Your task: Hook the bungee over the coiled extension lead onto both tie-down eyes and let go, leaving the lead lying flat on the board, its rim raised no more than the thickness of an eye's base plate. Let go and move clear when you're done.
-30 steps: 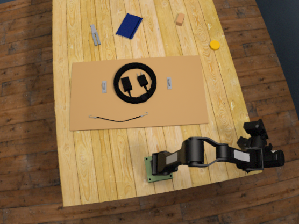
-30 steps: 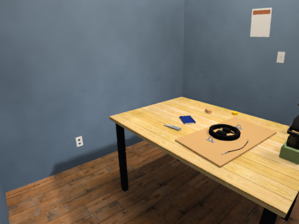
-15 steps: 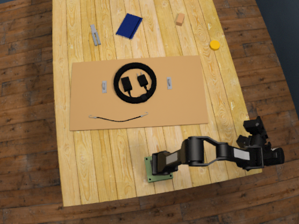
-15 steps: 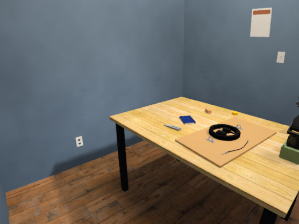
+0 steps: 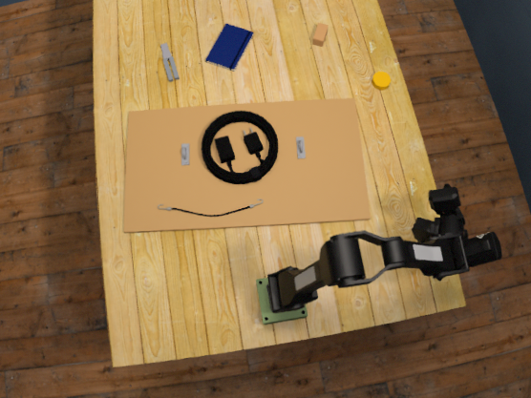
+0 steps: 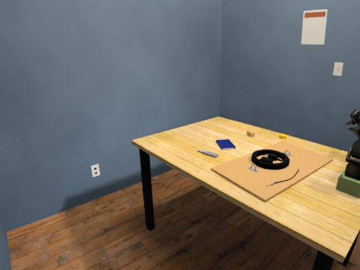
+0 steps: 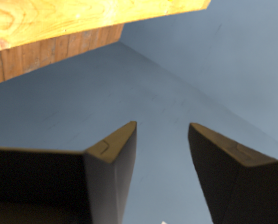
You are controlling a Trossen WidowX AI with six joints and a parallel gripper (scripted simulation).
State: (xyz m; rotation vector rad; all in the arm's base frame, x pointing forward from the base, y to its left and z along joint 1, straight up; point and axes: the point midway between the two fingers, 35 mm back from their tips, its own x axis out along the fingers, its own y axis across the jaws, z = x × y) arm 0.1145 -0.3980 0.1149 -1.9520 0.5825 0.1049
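Right now the black coiled extension lead is 430 mm to the left of my hand, 280 mm ahead of it and 150 mm below it. The rest, counted from my hand: tan block: 590 mm ahead, 170 mm below, 140 mm to the left; then board: 430 mm to the left, 250 mm ahead, 170 mm below; then yellow disc: 410 mm ahead, 170 mm below, 10 mm to the left.
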